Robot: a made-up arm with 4 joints.
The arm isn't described. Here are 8 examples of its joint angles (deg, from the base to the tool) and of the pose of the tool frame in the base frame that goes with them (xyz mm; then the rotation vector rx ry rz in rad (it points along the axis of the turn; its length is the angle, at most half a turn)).
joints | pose
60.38 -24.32 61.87 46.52 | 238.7 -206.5 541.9 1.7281 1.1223 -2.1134
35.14 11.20 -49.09 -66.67 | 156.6 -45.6 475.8 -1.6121 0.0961 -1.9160
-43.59 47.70 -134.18 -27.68 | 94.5 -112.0 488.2 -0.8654 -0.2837 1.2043
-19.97 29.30 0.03 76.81 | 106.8 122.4 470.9 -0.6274 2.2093 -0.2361
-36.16 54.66 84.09 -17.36 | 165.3 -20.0 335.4 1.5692 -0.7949 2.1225
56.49 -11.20 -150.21 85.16 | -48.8 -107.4 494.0 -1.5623 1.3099 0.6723
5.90 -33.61 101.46 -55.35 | 159.2 -119.5 509.0 0.0414 -1.6072 1.8649
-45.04 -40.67 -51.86 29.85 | -52.2 -38.6 402.0 -0.9530 -0.0060 -0.0460
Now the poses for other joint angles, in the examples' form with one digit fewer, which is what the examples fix.
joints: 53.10 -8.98 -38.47 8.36
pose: 187 -3 444 -0.733 1.263 -1.744
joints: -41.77 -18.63 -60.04 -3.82
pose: -19 -46 426 -1.087 -0.260 -0.279
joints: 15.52 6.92 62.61 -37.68
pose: 226 -95 442 0.809 -1.386 2.081
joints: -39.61 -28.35 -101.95 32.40
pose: -7 -149 398 -1.432 -0.474 0.493
